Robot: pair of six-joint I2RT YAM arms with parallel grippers.
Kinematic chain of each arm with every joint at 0, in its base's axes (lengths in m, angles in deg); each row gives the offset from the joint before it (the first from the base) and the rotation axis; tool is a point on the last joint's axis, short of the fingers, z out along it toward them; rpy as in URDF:
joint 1: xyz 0 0 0.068 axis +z
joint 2: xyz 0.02 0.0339 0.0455 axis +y
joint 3: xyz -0.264 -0.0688 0 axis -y
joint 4: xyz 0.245 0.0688 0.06 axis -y
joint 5: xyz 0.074 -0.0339 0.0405 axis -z
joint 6: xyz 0.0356 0 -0.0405 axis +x
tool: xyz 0 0 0 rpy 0 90 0
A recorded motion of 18 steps. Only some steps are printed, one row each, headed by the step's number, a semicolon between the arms.
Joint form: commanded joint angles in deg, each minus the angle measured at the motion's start. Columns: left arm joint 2, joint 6, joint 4, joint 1, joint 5, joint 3; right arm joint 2, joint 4, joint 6, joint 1, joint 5, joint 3.
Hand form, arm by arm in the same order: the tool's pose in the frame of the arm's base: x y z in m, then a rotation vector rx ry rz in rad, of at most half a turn. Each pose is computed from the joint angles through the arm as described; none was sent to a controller.
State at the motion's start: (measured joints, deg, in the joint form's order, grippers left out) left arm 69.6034 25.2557 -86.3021 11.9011 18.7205 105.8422; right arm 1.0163 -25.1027 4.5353 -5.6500 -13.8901 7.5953
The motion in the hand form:
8: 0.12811 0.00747 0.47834 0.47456 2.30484 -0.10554; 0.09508 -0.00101 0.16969 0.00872 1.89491 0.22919
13: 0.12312 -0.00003 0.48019 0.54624 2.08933 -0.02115; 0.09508 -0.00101 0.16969 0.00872 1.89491 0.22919
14: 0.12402 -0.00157 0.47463 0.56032 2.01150 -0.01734; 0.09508 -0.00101 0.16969 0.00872 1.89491 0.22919
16: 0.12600 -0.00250 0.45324 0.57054 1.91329 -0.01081; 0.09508 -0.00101 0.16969 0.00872 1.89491 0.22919
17: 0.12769 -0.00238 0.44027 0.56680 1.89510 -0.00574; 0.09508 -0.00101 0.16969 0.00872 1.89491 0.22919
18: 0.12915 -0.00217 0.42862 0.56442 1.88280 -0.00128; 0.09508 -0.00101 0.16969 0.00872 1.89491 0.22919
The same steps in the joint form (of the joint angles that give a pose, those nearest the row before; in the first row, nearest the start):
8: -4.52 -0.76 -2.17 -3.58 -0.48 -0.06; -0.55 -0.64 0.44 -0.37 -0.70 -0.22
13: -10.45 0.09 11.08 -7.08 -1.77 -6.95; -0.55 -0.64 0.44 -0.37 -0.70 -0.22
14: -13.16 0.09 17.33 -7.56 -0.81 -11.74; -0.55 -0.64 0.44 -0.37 -0.70 -0.22
16: -18.62 0.02 28.02 -7.67 0.61 -22.53; -0.55 -0.64 0.44 -0.37 -0.70 -0.22
17: -20.78 -0.15 31.87 -7.67 0.61 -27.41; -0.55 -0.64 0.44 -0.37 -0.70 -0.22
18: -22.53 -0.22 34.95 -7.63 0.61 -31.48; -0.55 -0.64 0.44 -0.37 -0.70 -0.22

